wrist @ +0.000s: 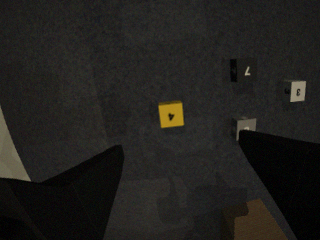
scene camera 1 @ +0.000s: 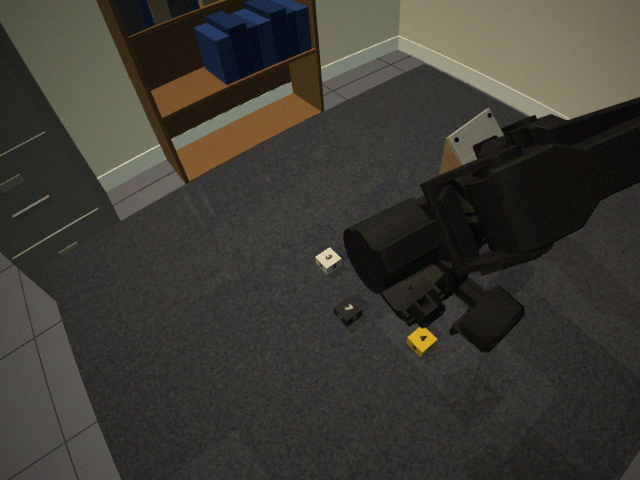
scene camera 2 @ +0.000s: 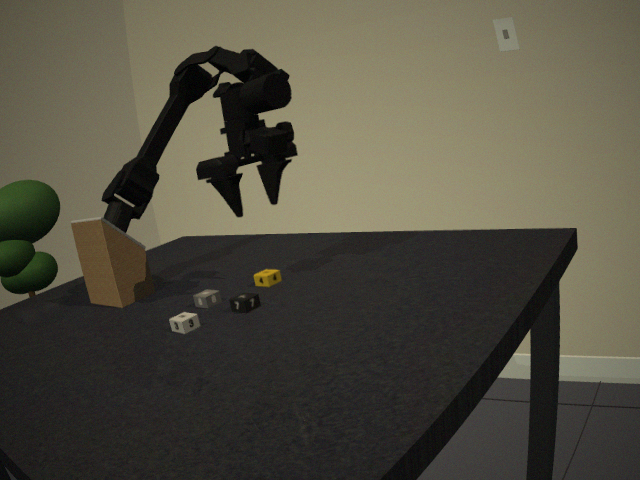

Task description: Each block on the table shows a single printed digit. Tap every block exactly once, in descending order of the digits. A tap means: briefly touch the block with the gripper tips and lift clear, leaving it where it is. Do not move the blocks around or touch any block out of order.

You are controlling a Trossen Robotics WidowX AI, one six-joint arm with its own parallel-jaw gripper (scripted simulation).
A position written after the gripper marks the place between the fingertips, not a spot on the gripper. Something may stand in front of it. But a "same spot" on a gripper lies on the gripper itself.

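The gripper is visible in scene camera 1 (427,308), in scene camera 2 and in the wrist view. On the gripper, (scene camera 2: 271,170) and (wrist: 71,217) are the same spot.
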